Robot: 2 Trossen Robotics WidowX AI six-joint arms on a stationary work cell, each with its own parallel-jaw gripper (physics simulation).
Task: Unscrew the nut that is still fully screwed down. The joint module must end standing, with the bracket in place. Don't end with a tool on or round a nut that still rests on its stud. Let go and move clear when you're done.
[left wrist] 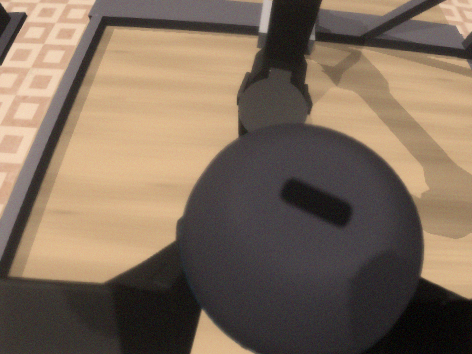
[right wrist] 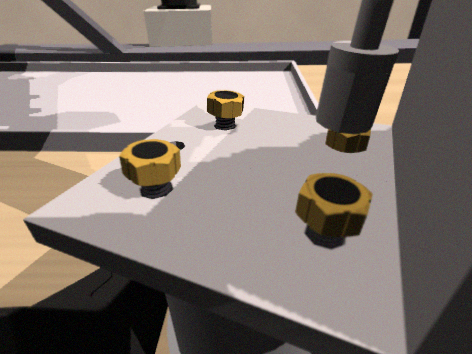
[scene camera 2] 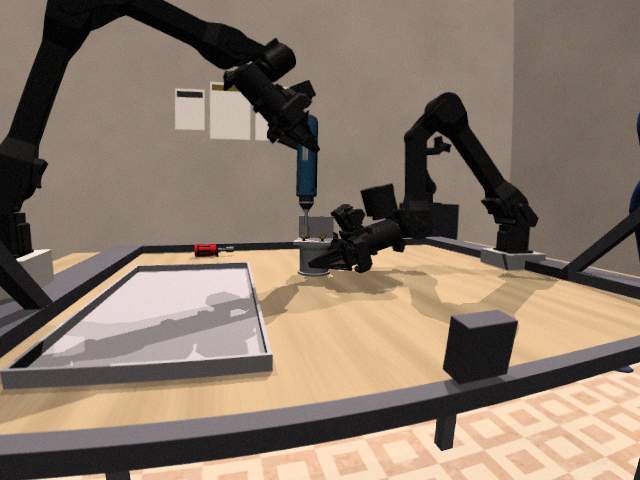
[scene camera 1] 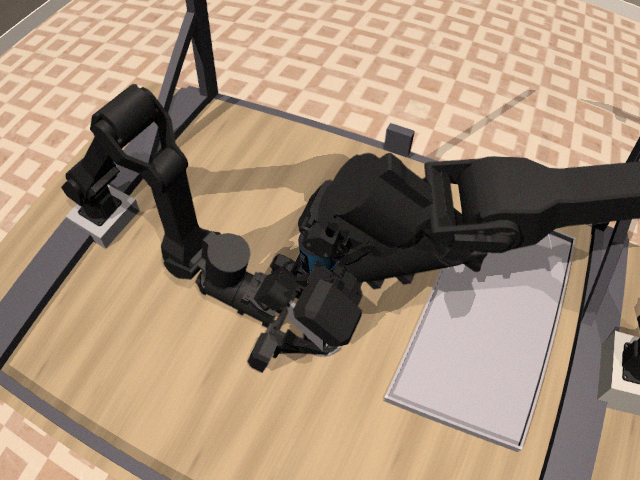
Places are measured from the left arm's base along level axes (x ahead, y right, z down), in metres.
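Where they show: left gripper, fingertip midpoint: point(scene camera 2: 315, 153) point(scene camera 1: 306, 266); right gripper, fingertip midpoint: point(scene camera 2: 304, 262); left arm's base, origin of the base link: point(right wrist: 180, 8); right arm's base, origin of the base link: point(scene camera 2: 512, 251) point(scene camera 1: 99, 207).
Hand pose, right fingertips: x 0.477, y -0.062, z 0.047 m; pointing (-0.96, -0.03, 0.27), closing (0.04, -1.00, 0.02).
Things, the pixels of their top centre, and the offset from my right fingertips. "*": a spot on its surface instead.
- fourth nut, middle of its top: point(right wrist: 350, 125) dz -0.049, dx +0.012, dy -0.023 m
- socket, surface spot: point(right wrist: 357, 87) * dz -0.061, dx +0.017, dy -0.020 m
- blue power driver, middle of its top: point(left wrist: 364, 225) point(scene camera 1: 322, 229) point(scene camera 2: 307, 114) dz -0.289, dx +0.015, dy -0.029 m
- wide grey-rimmed tray, middle of its top: point(right wrist: 103, 86) point(scene camera 2: 177, 293) point(scene camera 1: 495, 308) dz +0.006, dx -0.230, dy +0.126 m
- red tool, middle of its top: point(scene camera 2: 214, 244) dz -0.007, dx -0.154, dy -0.248 m
- dark block, middle of its top: point(scene camera 2: 483, 316) point(scene camera 1: 400, 130) dz -0.035, dx +0.010, dy +0.427 m
The grey joint module point(scene camera 2: 310, 254) point(right wrist: 215, 312) stands upright, with the L-shaped bracket point(scene camera 2: 323, 225) point(right wrist: 240, 200) on top. My right gripper point(scene camera 2: 316, 262) is shut on the module's body from the side. Three brass nuts point(right wrist: 225, 104) point(right wrist: 150, 162) point(right wrist: 334, 204) sit raised, with dark thread showing below them. A fourth nut point(right wrist: 348, 142), by the upright plate, is low, with no thread visible under it. The socket point(right wrist: 357, 87) of the blue power driver point(scene camera 1: 317, 259) point(scene camera 2: 306, 174) point(left wrist: 300, 240) covers its top. My left gripper point(scene camera 2: 310, 145) is shut on the upright driver's upper body. In scene camera 1, the arms mostly hide the module.
A wide grey-rimmed tray point(scene camera 1: 496, 341) point(scene camera 2: 260, 310) point(right wrist: 175, 90) lies beside the module, at the right in scene camera 1. A red tool point(scene camera 2: 205, 250) lies on the table beyond it in scene camera 2. A dark block point(scene camera 1: 399, 138) point(scene camera 2: 480, 347) stands on the frame edge.
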